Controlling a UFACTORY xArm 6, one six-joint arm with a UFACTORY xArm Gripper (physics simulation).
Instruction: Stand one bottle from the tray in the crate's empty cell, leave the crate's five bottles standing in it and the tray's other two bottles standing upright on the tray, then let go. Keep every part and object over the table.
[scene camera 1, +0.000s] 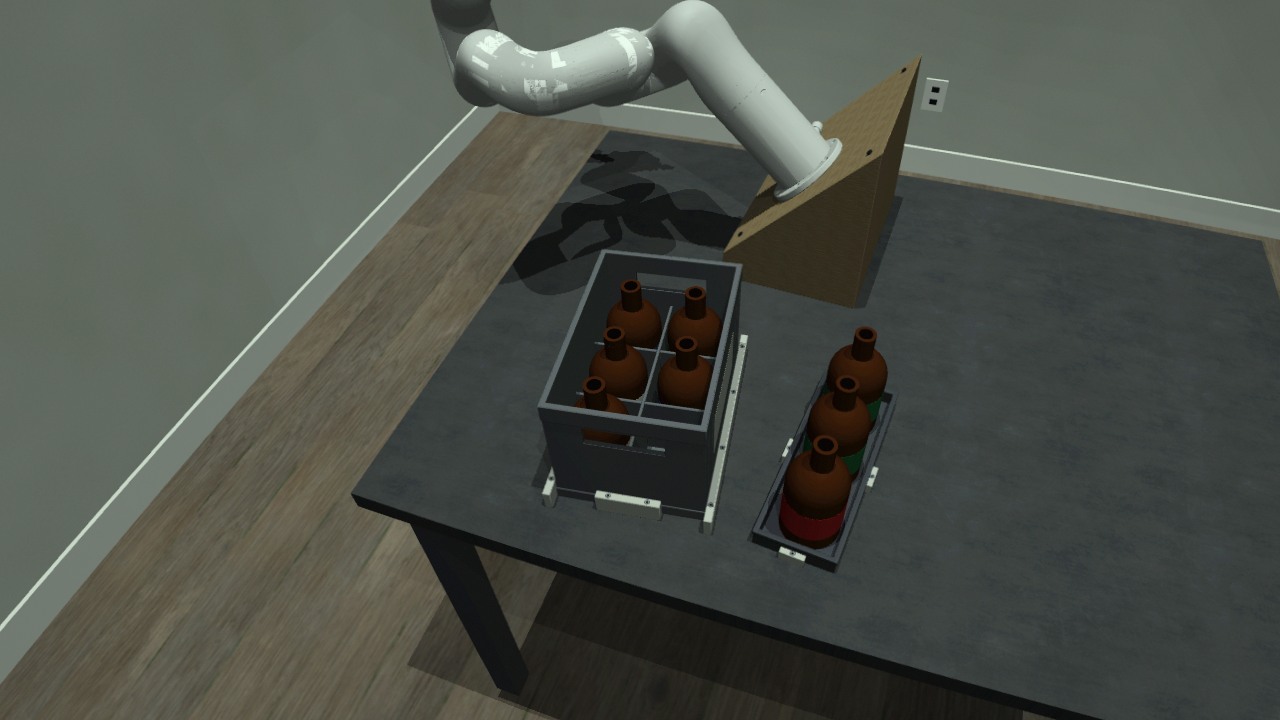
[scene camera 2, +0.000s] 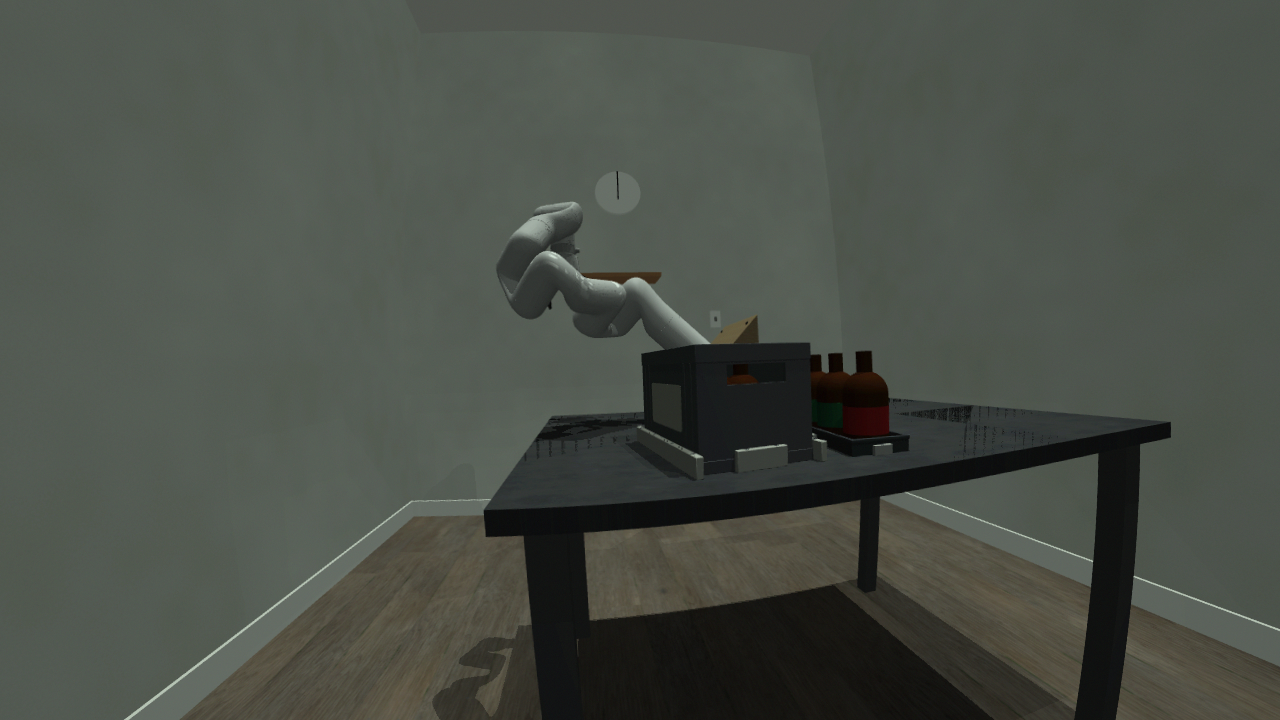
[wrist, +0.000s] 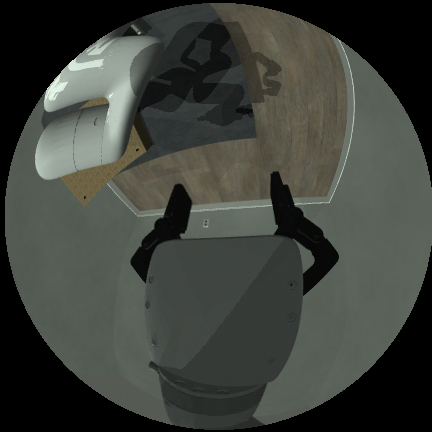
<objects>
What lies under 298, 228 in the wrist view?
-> My gripper.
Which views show the red-labelled bottle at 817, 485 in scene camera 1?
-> Scene camera 1 and scene camera 2 only.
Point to a pale block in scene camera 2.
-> At 767, 457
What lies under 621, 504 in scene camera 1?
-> A pale block.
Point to a red-labelled bottle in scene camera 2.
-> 865, 396
</objects>
